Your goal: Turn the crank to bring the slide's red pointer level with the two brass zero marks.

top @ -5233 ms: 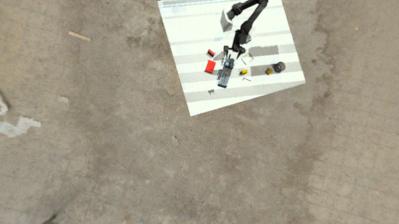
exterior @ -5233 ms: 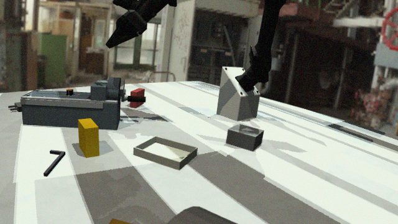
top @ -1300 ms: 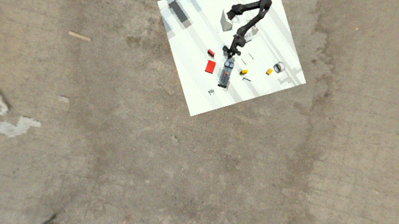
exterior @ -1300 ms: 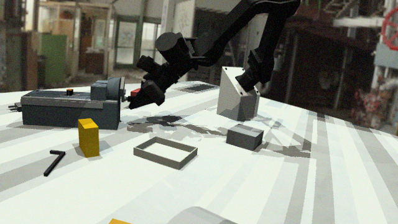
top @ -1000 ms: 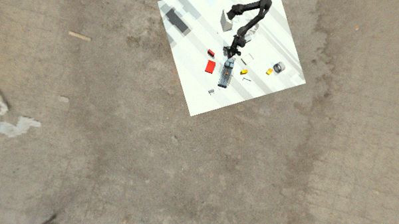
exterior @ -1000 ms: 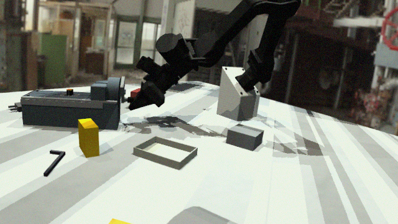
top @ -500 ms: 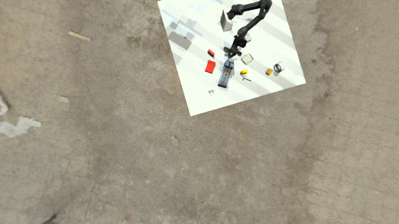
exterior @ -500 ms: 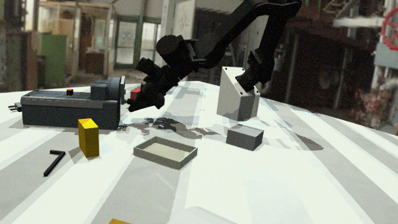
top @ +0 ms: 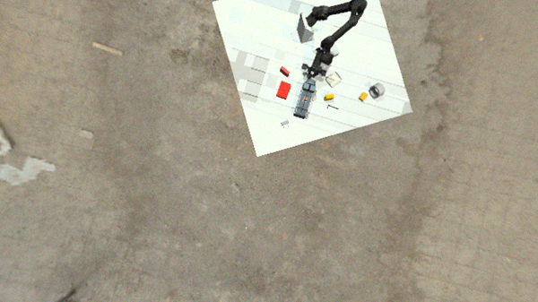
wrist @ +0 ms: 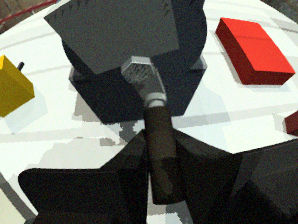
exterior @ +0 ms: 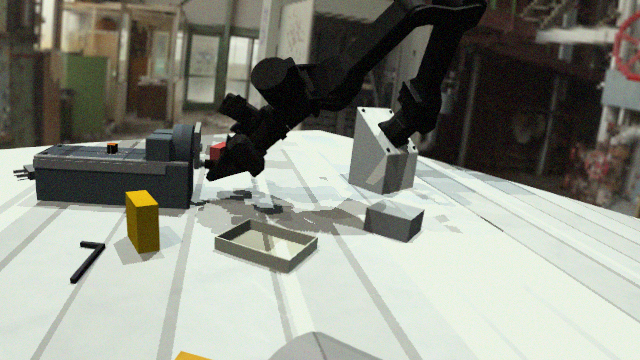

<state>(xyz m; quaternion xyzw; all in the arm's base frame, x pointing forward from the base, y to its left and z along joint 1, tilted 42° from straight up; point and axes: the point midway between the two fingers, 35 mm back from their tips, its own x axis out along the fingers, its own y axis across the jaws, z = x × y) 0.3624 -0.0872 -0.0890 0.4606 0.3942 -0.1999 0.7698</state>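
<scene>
Now: gripper tip 2 cm below the dark crank handle, 1 cm to the right of it and 1 cm past it. Round my gripper tip: red pointer: 13 cm ahead, 10 cm to the right, 5 cm above; shallow grey tray: 20 cm to the left, 6 cm ahead, 3 cm below; yellow block: 18 cm ahead, 9 cm to the left, 1 cm below.
</scene>
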